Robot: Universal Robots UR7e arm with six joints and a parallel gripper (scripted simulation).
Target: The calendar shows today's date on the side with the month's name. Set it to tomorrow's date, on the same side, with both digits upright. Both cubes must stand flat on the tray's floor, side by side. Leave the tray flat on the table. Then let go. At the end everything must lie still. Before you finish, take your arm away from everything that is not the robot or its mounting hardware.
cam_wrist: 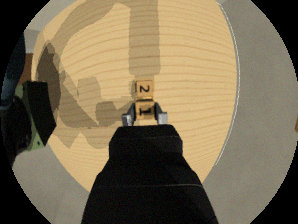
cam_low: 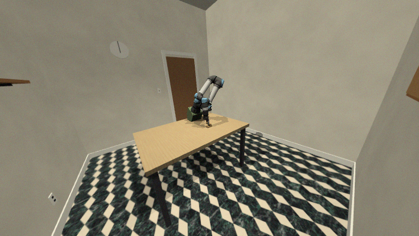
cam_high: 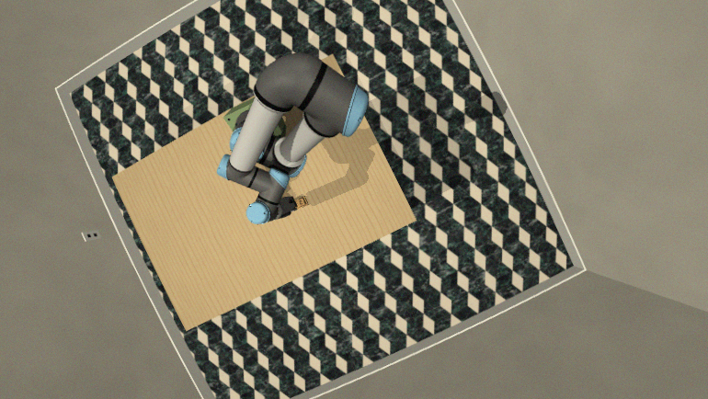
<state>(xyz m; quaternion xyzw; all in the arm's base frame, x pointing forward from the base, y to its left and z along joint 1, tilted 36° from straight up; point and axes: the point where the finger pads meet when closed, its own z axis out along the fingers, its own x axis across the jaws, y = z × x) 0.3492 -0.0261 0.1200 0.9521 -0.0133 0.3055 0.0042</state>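
The wooden cube is 1 cm below my hand. From my hand the other things lie so: wooden tray 6 cm below, 2 cm to the left.
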